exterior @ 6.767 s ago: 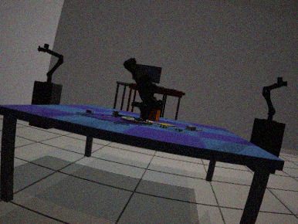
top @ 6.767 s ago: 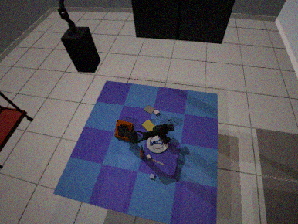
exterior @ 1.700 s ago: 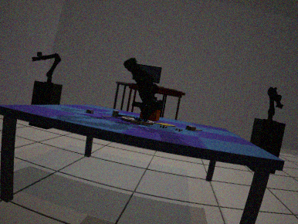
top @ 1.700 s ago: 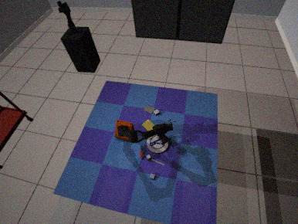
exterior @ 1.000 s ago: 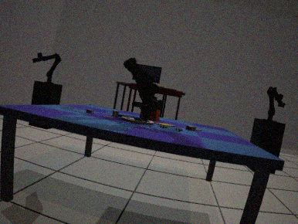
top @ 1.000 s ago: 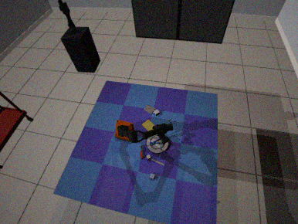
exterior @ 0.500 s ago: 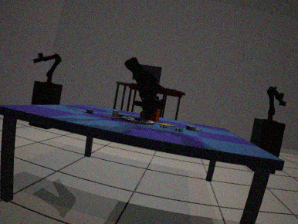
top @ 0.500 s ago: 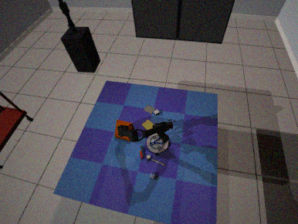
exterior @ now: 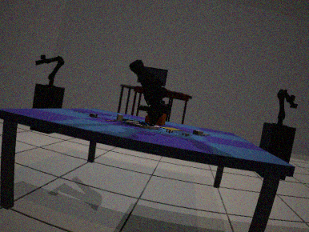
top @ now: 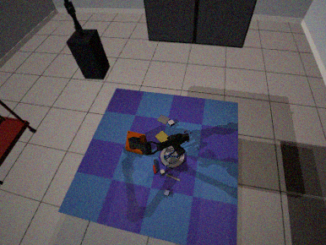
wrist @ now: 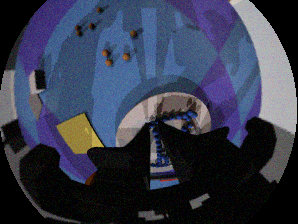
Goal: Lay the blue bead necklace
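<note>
Right now my gripper tip is 2 cm past the round white bead board, 6 cm to the left of it and 1 cm above it. Also, from my gripper tip: red-handled tool 15 cm behind, 18 cm to the right, 1 cm below; then yellow card 13 cm behind, 11 cm to the left, 2 cm below; then thin pale stick 1 cm ahead, 24 cm to the right, 1 cm below.
</note>
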